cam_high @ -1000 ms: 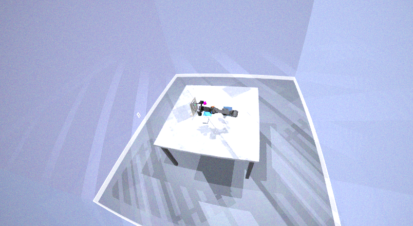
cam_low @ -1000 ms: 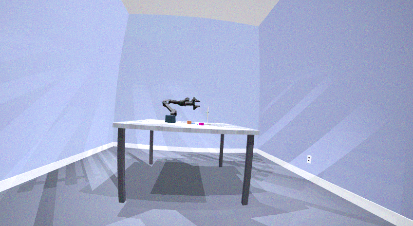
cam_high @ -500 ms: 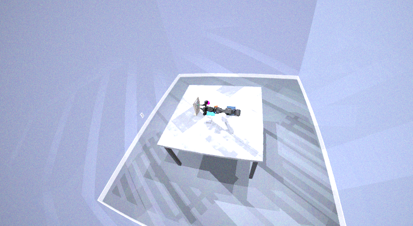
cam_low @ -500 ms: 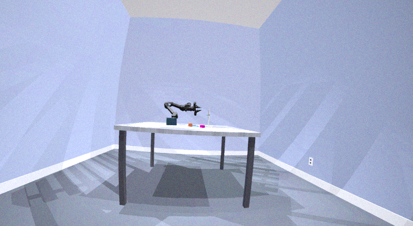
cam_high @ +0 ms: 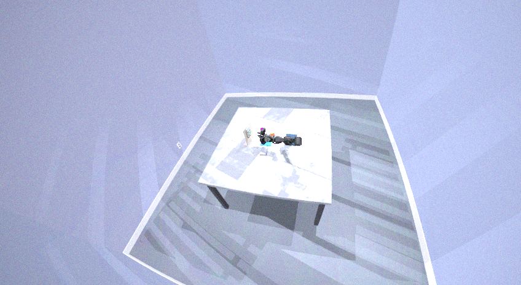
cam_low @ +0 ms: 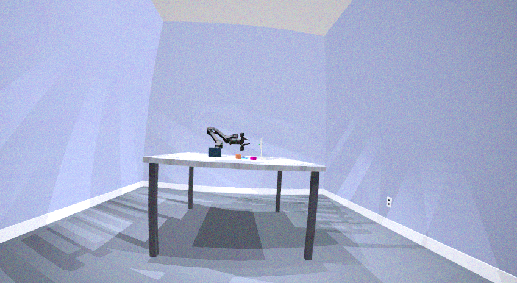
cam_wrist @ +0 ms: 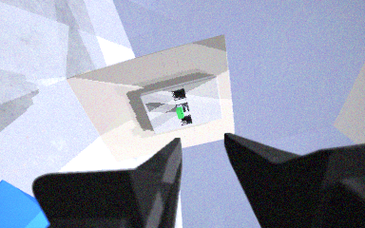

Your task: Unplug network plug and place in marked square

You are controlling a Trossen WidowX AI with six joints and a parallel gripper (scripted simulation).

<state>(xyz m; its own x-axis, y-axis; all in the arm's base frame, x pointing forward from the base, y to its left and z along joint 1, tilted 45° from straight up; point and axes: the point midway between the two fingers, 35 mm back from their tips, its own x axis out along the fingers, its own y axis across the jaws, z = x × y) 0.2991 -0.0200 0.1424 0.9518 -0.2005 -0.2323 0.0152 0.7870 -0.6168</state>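
Now: gripper tip 11 cm short of the network plug, 4 cm to the left of it and 2 cm above it. Round my gripper tip: blue marked square 17 cm below, 6 cm behind, 5 cm to the right; beige panel 13 cm ahead, 7 cm below, 4 cm to the right.
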